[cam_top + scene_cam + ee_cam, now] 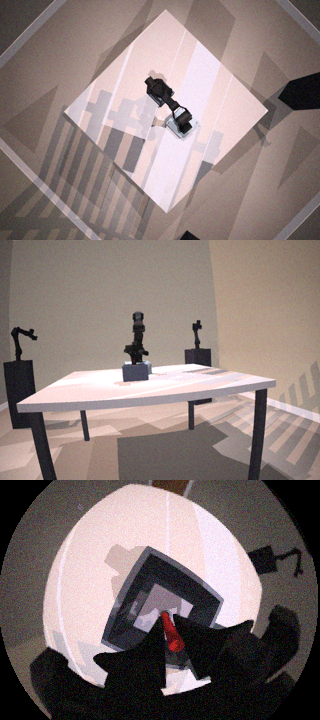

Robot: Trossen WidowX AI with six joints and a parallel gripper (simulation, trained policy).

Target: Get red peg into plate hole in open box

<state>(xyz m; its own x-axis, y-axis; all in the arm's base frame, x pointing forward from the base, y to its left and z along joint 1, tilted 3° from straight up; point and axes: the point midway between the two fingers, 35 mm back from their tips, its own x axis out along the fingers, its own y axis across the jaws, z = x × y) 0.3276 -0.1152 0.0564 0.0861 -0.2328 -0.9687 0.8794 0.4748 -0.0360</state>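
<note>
Now: the red peg 1 cm to the left of my gripper tip. Round my gripper tip: dark grey box: 7 cm below, 1 cm to the left, 1 cm behind.
</note>
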